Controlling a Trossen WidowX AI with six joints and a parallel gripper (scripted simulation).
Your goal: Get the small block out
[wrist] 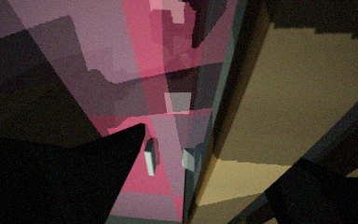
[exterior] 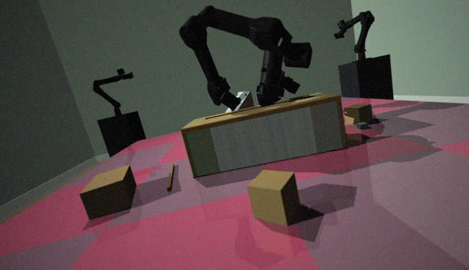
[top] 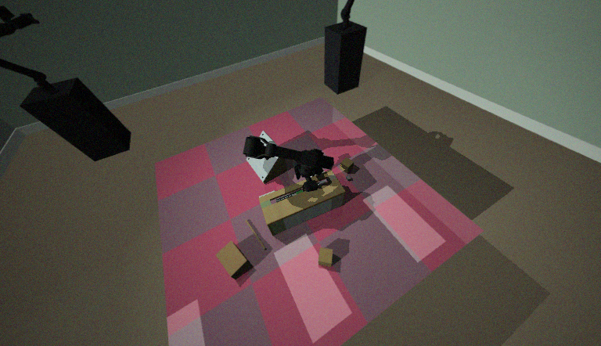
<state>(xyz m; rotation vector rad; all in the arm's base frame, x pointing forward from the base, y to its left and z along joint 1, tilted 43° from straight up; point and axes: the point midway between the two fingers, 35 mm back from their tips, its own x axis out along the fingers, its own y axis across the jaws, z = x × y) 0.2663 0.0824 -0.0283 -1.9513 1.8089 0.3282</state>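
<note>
Right now the box is 3 cm ahead of my gripper tip, 2 cm to the right of it and 2 cm below it. The rest, counted from my gripper tip: green block (5 cm ahead, 3 cm to the right); then grey piece (4 cm ahead, 27 cm to the left, 8 cm below); then thin stick (8 cm ahead, 30 cm to the right, 8 cm below).
</note>
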